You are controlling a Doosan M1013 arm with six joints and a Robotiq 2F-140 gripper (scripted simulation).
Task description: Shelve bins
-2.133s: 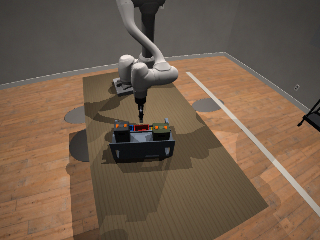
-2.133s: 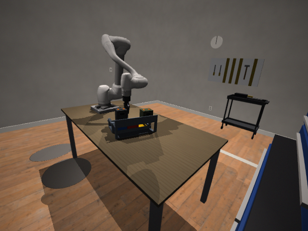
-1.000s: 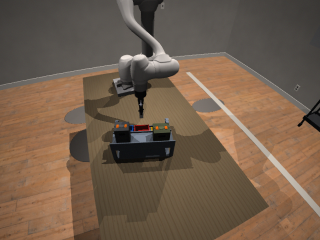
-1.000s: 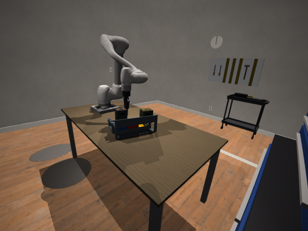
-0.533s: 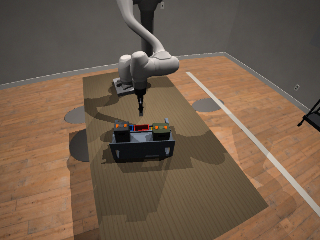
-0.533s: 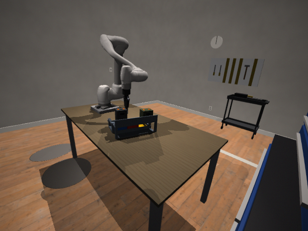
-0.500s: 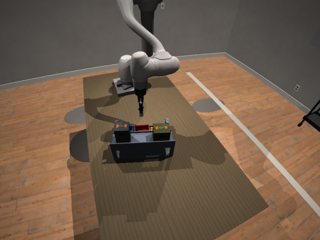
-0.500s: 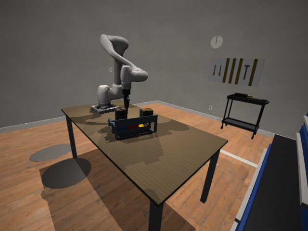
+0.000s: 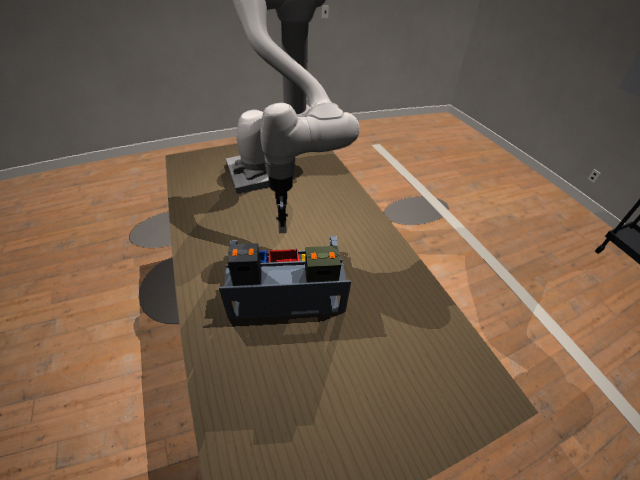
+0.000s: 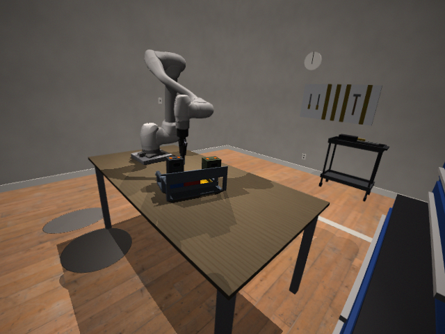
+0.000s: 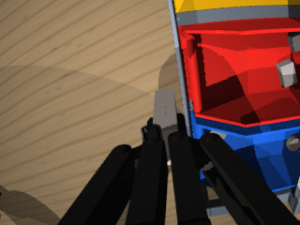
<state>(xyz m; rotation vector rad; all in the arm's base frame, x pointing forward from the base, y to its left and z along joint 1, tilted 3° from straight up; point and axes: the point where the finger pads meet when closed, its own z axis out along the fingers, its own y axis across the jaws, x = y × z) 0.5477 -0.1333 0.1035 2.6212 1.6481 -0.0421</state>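
Now: hand 100 mm short of the red bin, 90 mm above it and 50 mm to the left of it. Also, from my hand: green toolbox 240 mm ahead, 10 mm to the left, 10 mm above; then dark box 190 mm to the right, 140 mm ahead, 30 mm above; then blue bin 150 mm to the right, 90 mm below, 50 mm ahead.
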